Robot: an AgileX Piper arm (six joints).
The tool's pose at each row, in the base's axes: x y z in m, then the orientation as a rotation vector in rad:
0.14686, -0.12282, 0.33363, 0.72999, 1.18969, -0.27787
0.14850, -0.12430, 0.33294, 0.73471, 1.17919, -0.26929
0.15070, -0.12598, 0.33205, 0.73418, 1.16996, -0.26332
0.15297, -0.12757, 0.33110, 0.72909, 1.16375, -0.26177
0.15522, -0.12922, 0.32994, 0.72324, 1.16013, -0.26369
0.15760, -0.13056, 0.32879, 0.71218, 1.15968, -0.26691
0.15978, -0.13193, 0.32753, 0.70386, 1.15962, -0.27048
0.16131, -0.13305, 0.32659, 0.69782, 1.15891, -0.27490
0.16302, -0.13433, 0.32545, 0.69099, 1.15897, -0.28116
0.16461, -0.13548, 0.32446, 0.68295, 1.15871, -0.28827
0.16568, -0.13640, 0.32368, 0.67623, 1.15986, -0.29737
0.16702, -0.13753, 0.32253, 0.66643, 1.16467, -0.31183
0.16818, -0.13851, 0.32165, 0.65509, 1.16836, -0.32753
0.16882, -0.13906, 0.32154, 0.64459, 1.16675, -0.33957
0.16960, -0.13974, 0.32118, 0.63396, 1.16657, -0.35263
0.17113, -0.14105, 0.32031, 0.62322, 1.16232, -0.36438
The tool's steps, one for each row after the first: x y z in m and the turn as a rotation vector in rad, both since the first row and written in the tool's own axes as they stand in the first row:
0.00098, -0.00044, 0.00205, -0.00103, -0.00614, 0.01204
0.00232, -0.00078, 0.00461, -0.00473, -0.01310, 0.01933
0.00376, -0.00105, 0.00715, -0.00959, -0.01960, 0.02026
0.00537, -0.00144, 0.00967, -0.01316, -0.02485, 0.01744
0.00707, -0.00153, 0.01210, -0.02005, -0.02883, 0.01010
0.00879, -0.00180, 0.01437, -0.02462, -0.03187, 0.00365
0.01002, -0.00212, 0.01606, -0.02696, -0.03514, -0.00210
0.01148, -0.00253, 0.01795, -0.02892, -0.03837, -0.00981
0.01277, -0.00286, 0.01970, -0.03135, -0.04239, -0.01860
0.01372, -0.00324, 0.02095, -0.03166, -0.04530, -0.02868
0.01508, -0.00375, 0.02246, -0.03141, -0.04694, -0.04535
0.01614, -0.00416, 0.02380, -0.03166, -0.05022, -0.06325
0.01638, -0.00425, 0.02461, -0.03328, -0.05717, -0.07630
0.01688, -0.00445, 0.02556, -0.03439, -0.06305, -0.09066
0.01802, -0.00489, 0.02739, -0.03633, -0.07233, -0.10275

